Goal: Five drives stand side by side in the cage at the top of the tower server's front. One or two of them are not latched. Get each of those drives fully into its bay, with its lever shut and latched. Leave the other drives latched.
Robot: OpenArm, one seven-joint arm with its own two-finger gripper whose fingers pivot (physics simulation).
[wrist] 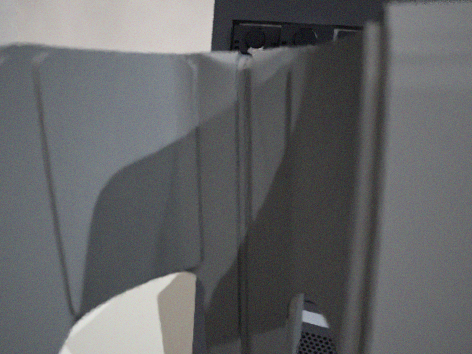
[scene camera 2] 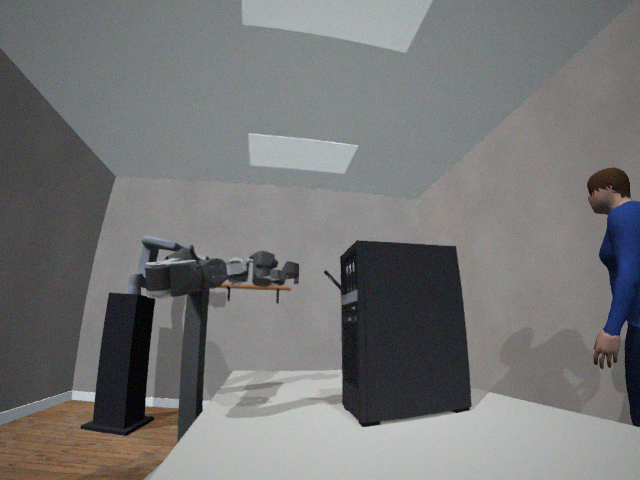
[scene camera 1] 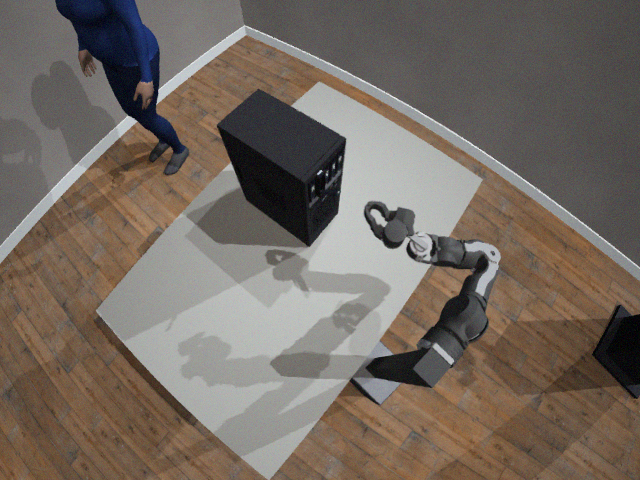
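The black tower server (scene camera 1: 281, 136) (scene camera 2: 413, 330) (wrist: 300, 10) stands upright on the pale table. Its row of drives is in the upper front. One drive lever (scene camera 2: 333, 280) (scene camera 1: 320, 179) tilts out from the front, top end outward; in scene camera 1 it appears second from the near side. The other levers are too small or hidden to judge. My gripper (scene camera 1: 368, 205) (scene camera 2: 296, 273) (wrist: 265, 212) is shut and empty, its curved fingers meeting in front of the tower, apart from it. In the wrist view the fingers hide most of the cage; tops of some bays (wrist: 256, 37) show above them.
The pale table (scene camera 1: 206, 392) (scene camera 2: 289, 444) carries the tower. My arm (scene camera 1: 460, 320) (scene camera 2: 178, 276) reaches in from its post (scene camera 2: 192, 356) at the table's edge. A black pedestal (scene camera 2: 121, 361) stands behind the arm. A person in blue (scene camera 1: 118, 41) (scene camera 2: 622, 268) stands beyond the tower.
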